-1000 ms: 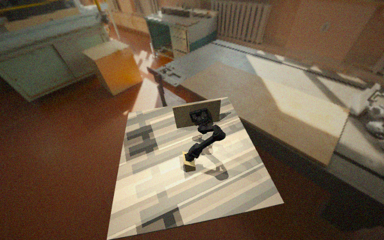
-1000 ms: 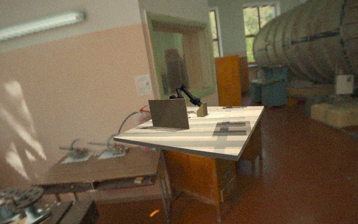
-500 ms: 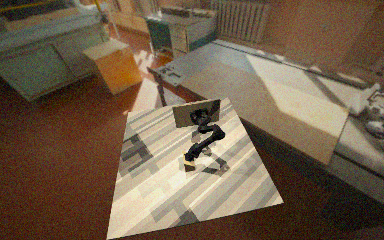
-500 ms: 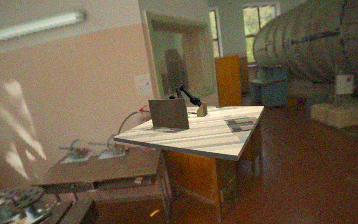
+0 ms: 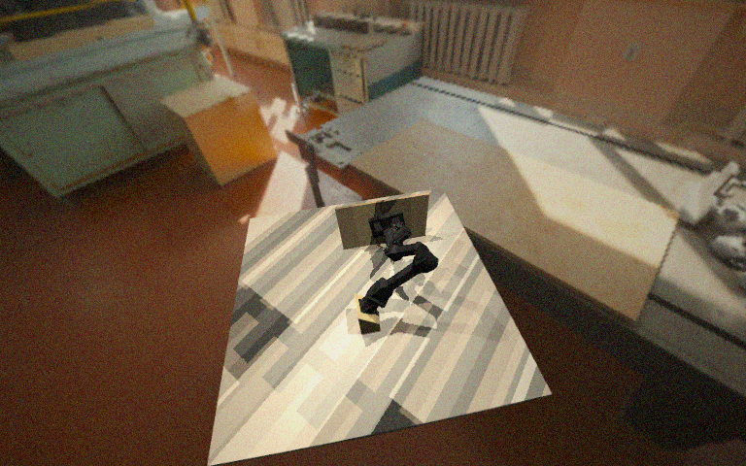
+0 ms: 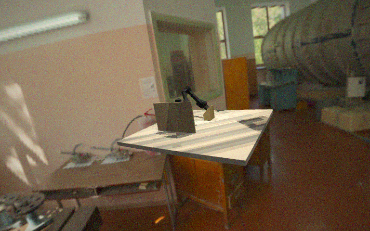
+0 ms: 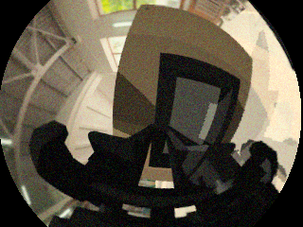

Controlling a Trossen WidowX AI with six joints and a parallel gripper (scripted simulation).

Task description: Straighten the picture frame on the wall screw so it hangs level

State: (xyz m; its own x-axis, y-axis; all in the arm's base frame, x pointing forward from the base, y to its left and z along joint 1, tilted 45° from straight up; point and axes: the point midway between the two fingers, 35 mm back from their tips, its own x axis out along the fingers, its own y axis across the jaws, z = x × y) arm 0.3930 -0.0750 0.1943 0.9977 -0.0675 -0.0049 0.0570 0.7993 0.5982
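My gripper tip is now 10 mm short of the black picture frame, 10 mm to the left of it and 50 mm above it. Round my gripper tip: tan wall board (20 mm ahead, 70 mm below).
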